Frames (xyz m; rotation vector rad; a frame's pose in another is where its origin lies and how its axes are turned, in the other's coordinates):
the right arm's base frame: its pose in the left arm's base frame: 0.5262 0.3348 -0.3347 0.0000 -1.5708 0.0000
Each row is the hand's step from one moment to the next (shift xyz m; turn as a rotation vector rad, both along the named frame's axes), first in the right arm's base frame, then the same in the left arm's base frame.
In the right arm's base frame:
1: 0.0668 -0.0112 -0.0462 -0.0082 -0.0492 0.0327
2: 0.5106 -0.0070 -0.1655 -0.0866 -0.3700 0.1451
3: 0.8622 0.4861 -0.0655 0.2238 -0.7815 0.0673
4: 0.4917 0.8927 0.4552 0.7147 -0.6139 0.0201
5: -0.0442 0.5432 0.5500 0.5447 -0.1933 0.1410
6: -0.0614 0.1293 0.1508 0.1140 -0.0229 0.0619
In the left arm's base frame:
1: 0.0462 -0.0112 0.0668 -0.0327 -0.0492 -0.0082
2: 0.1655 -0.0070 0.5106 -0.1451 -0.3700 -0.0866
3: 0.0655 0.4861 0.8622 -0.0673 -0.7815 0.2238
4: -0.4552 0.8927 0.4917 -0.0201 -0.6139 0.7147
5: -0.5500 0.5432 -0.0442 -0.1410 -0.1933 0.5447
6: -0.1508 0.1293 -0.0614 -0.0619 -0.0229 0.1140

